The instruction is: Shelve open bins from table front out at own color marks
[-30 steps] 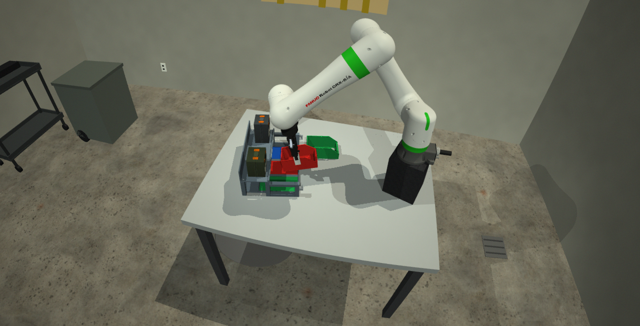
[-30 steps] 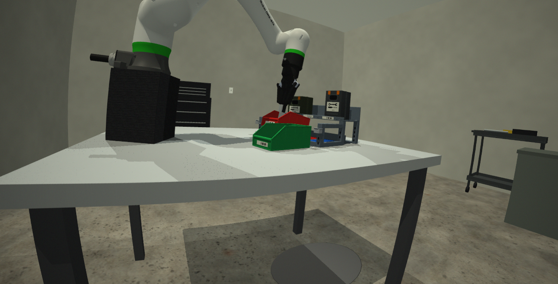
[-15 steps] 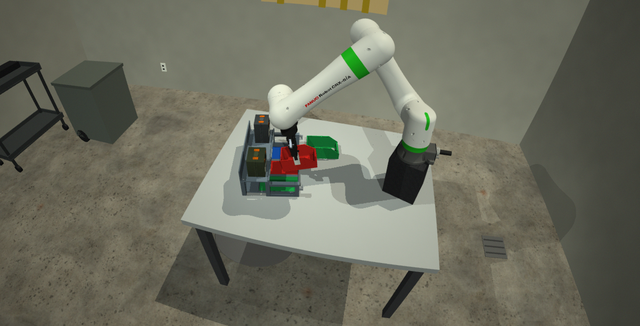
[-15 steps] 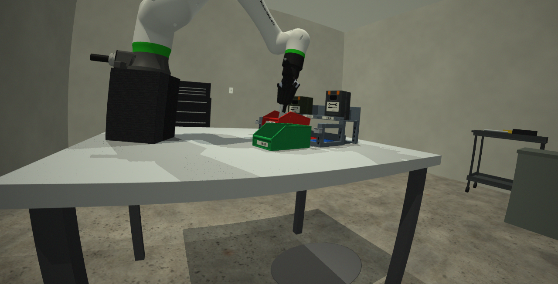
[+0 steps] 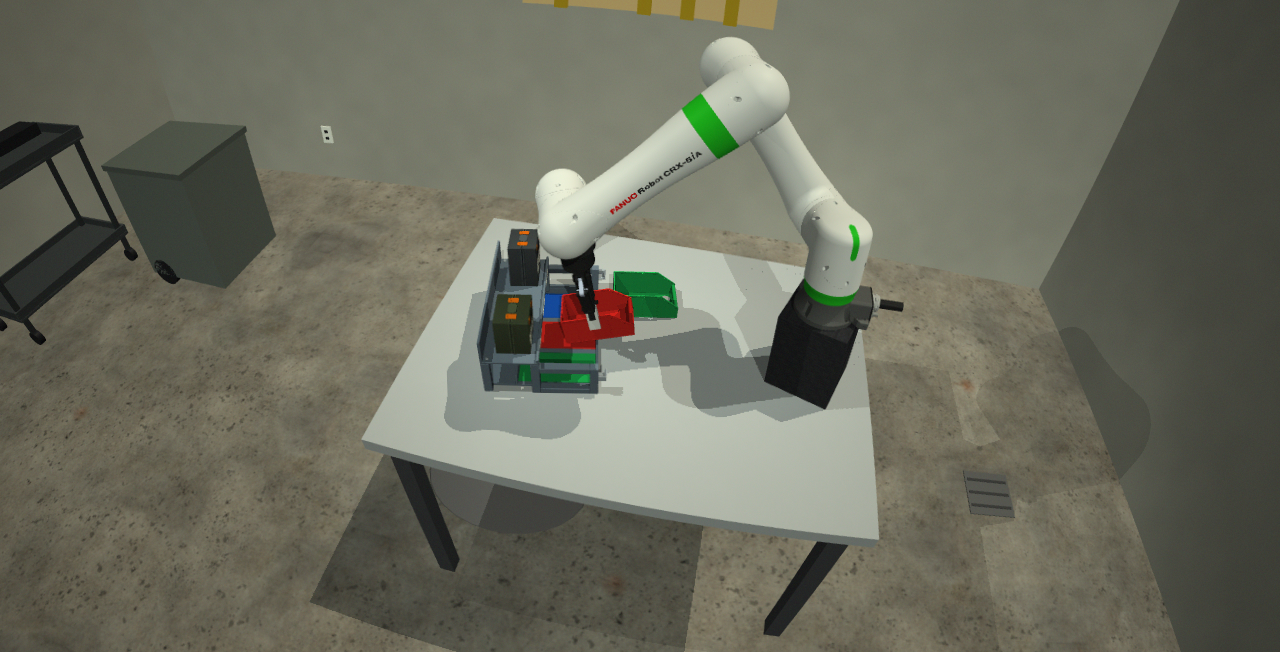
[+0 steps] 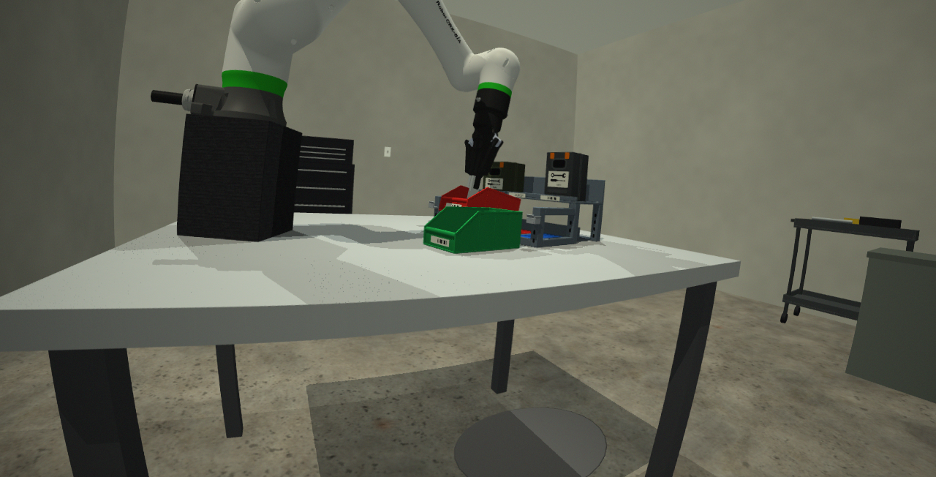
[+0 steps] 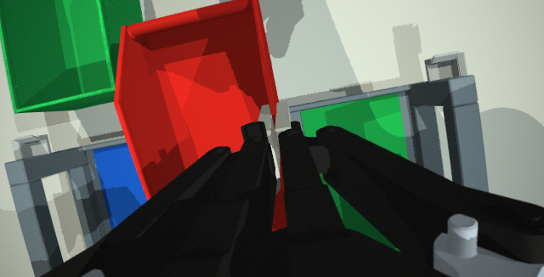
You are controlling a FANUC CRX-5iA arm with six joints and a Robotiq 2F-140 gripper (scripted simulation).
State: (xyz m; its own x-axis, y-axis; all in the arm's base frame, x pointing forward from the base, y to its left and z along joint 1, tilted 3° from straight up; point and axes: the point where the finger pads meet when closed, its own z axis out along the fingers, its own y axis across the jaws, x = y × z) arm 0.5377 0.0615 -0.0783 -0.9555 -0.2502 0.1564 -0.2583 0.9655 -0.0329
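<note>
Right now the red bin is 50 mm to the right of my hand and 40 mm below it. Round my hand: green bin 90 mm behind, 200 mm to the right, 80 mm below.
</note>
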